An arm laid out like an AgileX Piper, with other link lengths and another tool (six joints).
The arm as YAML. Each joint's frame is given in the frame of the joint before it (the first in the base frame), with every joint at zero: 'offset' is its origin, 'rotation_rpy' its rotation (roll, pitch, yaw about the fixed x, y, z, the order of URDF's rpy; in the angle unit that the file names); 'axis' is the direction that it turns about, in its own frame. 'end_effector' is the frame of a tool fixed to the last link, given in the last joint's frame.
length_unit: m
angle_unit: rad
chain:
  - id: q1
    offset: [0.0, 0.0, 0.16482]
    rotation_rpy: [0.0, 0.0, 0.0]
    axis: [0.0, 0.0, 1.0]
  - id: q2
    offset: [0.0, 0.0, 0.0]
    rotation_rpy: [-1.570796, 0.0, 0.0]
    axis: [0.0, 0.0, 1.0]
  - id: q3
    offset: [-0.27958, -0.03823, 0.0]
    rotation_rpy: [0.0, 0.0, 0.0]
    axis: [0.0, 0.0, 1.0]
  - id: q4
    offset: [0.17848, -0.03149, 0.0]
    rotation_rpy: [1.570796, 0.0, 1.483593]
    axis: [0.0, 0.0, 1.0]
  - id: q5
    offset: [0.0, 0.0, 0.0]
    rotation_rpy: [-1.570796, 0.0, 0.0]
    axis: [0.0, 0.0, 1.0]
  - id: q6
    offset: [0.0, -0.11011, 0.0]
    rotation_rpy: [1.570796, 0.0, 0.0]
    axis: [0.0, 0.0, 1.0]
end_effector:
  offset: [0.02, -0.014, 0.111]
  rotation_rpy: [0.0, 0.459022, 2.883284]
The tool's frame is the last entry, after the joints.
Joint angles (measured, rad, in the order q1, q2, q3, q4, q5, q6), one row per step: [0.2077, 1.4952, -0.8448, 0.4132, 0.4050, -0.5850]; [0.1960, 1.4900, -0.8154, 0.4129, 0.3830, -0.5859]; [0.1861, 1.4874, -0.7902, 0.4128, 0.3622, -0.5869]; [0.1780, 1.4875, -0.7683, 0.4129, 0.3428, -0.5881]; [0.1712, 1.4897, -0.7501, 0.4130, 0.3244, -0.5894]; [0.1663, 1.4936, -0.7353, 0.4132, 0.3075, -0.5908]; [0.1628, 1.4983, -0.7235, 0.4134, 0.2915, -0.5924]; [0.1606, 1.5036, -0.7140, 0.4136, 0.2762, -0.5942]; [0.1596, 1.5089, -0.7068, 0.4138, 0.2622, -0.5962]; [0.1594, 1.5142, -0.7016, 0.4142, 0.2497, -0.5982]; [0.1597, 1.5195, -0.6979, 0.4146, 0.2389, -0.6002]
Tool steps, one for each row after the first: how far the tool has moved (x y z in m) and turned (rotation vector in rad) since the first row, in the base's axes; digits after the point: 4 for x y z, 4 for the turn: [-0.0028, -0.0059, -0.0043, -0.0063, 0.0027, -0.0182]; [-0.0050, -0.0110, -0.0083, -0.0122, 0.0050, -0.0342]; [-0.0069, -0.0154, -0.0123, -0.0180, 0.0081, -0.0477]; [-0.0081, -0.0191, -0.0159, -0.0236, 0.0105, -0.0594]; [-0.0088, -0.0221, -0.0193, -0.0289, 0.0126, -0.0687]; [-0.0090, -0.0245, -0.0220, -0.0339, 0.0134, -0.0760]; [-0.0088, -0.0264, -0.0244, -0.0387, 0.0131, -0.0816]; [-0.0083, -0.0278, -0.0264, -0.0431, 0.0118, -0.0855]; [-0.0075, -0.0288, -0.0279, -0.0469, 0.0099, -0.0881]; [-0.0067, -0.0295, -0.0292, -0.0504, 0.0081, -0.0898]
